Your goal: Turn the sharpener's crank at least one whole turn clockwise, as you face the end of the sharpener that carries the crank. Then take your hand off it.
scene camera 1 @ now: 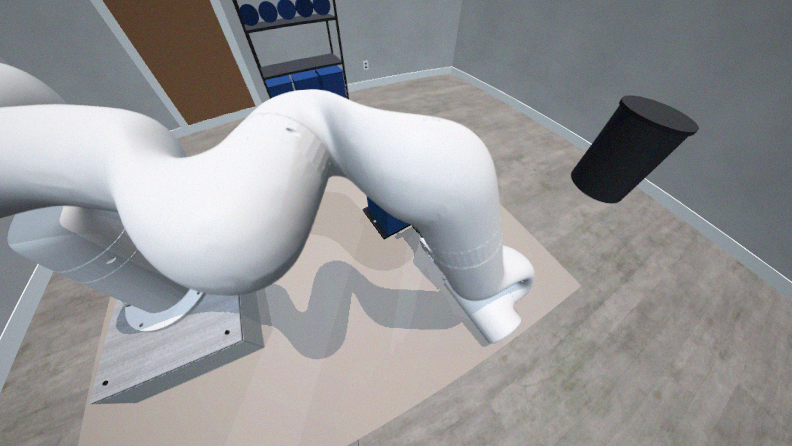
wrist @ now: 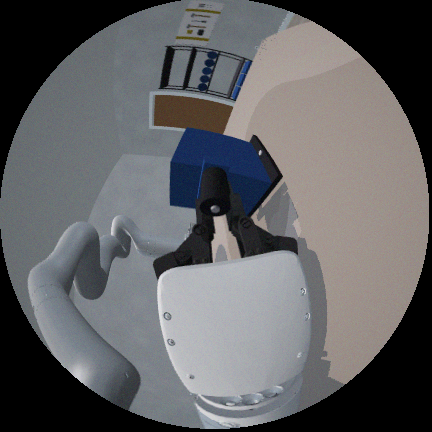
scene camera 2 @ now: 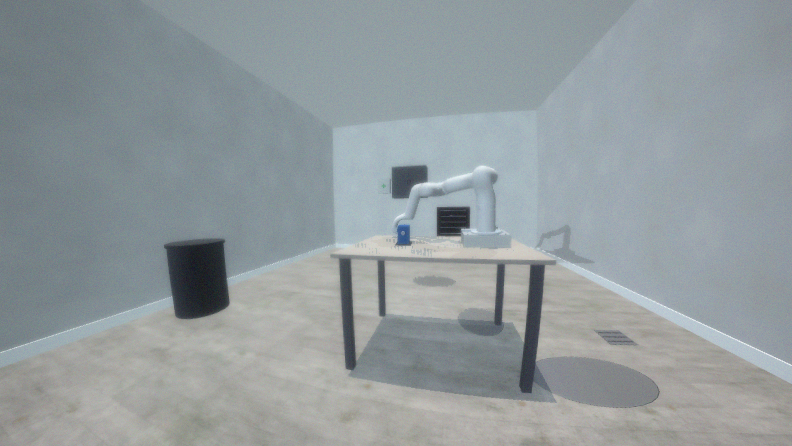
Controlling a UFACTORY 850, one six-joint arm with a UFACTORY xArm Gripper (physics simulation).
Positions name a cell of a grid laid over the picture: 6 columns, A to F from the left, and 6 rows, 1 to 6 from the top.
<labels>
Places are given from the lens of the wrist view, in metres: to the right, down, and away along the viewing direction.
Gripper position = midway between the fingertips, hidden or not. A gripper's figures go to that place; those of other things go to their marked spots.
my gripper (wrist: C3): 0.00, -0.02, 0.13
black crank knob (wrist: C3): 0.00, -0.02, 0.09
</labels>
